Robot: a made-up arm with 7 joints. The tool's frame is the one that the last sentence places. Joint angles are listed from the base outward.
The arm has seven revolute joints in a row. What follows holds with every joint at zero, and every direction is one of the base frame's.
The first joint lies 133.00 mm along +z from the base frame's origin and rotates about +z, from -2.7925 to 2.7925 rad.
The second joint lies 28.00 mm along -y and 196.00 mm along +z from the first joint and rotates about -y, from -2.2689 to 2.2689 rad.
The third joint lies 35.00 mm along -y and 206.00 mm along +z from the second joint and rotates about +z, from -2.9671 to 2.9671 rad.
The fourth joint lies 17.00 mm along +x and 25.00 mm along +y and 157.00 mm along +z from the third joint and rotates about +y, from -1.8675 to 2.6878 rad.
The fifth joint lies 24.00 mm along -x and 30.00 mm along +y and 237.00 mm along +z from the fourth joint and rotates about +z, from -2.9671 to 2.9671 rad.
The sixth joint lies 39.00 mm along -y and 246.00 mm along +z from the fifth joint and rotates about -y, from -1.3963 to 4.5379 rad.
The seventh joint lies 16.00 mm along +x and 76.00 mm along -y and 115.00 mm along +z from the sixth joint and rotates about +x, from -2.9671 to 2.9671 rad.
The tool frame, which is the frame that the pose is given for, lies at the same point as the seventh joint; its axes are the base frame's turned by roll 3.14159, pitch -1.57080 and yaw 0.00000 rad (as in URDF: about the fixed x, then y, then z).
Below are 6 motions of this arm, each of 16 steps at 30 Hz.
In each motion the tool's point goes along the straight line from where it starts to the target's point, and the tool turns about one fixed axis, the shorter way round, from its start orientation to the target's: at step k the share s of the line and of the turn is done. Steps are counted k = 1, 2, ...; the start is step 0. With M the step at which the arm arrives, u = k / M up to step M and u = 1 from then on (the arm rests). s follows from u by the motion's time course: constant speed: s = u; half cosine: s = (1 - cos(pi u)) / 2; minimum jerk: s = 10 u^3 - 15 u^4 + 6 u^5.
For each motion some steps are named. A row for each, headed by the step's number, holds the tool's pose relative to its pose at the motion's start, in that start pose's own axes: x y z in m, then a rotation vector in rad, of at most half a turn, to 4 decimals.
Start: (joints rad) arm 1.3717 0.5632 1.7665 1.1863 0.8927 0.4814 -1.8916
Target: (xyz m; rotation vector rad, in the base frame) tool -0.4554 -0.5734 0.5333 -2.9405 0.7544 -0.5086
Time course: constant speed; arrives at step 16
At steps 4, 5, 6, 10, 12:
4: 0.0819 -0.0355 0.0550 0.2502 0.0931 -0.1205
5: 0.1023 -0.0443 0.0687 0.3128 0.1163 -0.1507
6: 0.1228 -0.0532 0.0825 0.3753 0.1396 -0.1808
10: 0.2047 -0.0887 0.1374 0.6255 0.2327 -0.3014
12: 0.2456 -0.1064 0.1649 0.7506 0.2792 -0.3616

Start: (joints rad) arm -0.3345 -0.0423 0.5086 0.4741 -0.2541 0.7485 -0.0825
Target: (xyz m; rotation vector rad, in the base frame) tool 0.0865 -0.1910 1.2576 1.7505 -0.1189 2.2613
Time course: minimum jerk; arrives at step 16
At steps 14, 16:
14: 0.0100 0.1148 -0.1018 -0.2114 -0.0111 0.0238
16: 0.0102 0.1167 -0.1034 -0.2149 -0.0112 0.0242

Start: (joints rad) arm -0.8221 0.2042 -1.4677 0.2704 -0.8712 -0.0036 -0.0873
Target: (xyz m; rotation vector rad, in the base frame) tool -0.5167 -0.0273 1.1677 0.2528 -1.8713 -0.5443
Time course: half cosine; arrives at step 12
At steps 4, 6, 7, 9, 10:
4: -0.0007 -0.0227 0.0702 -0.0615 -0.0118 -0.0761
6: -0.0013 -0.0453 0.1403 -0.1229 -0.0235 -0.1522
7: -0.0016 -0.0570 0.1766 -0.1547 -0.0296 -0.1916
9: -0.0022 -0.0773 0.2395 -0.2098 -0.0402 -0.2599
10: -0.0024 -0.0845 0.2618 -0.2294 -0.0439 -0.2841

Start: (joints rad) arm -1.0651 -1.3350 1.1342 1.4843 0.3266 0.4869 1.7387
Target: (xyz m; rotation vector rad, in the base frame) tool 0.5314 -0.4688 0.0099 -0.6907 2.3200 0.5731
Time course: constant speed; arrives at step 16
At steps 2, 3, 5, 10, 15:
2: 0.0211 -0.0024 -0.0307 0.0852 0.0438 0.0026
3: 0.0316 -0.0036 -0.0460 0.1278 0.0658 0.0039
5: 0.0527 -0.0060 -0.0767 0.2130 0.1096 0.0065
10: 0.1053 -0.0121 -0.1533 0.4260 0.2192 0.0130
15: 0.1580 -0.0181 -0.2300 0.6390 0.3289 0.0195

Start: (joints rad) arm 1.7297 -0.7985 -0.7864 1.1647 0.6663 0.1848 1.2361
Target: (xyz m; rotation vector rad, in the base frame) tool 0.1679 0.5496 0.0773 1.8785 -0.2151 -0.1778
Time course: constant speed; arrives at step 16
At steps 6, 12, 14, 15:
6: -0.0468 0.0953 0.1408 -0.4829 0.0363 0.0194
12: -0.0937 0.1906 0.2817 -0.9658 0.0727 0.0389
14: -0.1093 0.2224 0.3286 -1.1268 0.0848 0.0454
15: -0.1171 0.2382 0.3521 -1.2073 0.0909 0.0486

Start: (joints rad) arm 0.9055 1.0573 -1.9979 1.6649 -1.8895 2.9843 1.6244
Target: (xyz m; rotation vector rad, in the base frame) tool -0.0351 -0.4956 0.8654 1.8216 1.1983 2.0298
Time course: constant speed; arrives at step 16
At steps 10, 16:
10: 0.1129 -0.2234 0.0620 0.1353 -0.4234 -0.7999
16: 0.1806 -0.3574 0.0993 0.2165 -0.6775 -1.2799

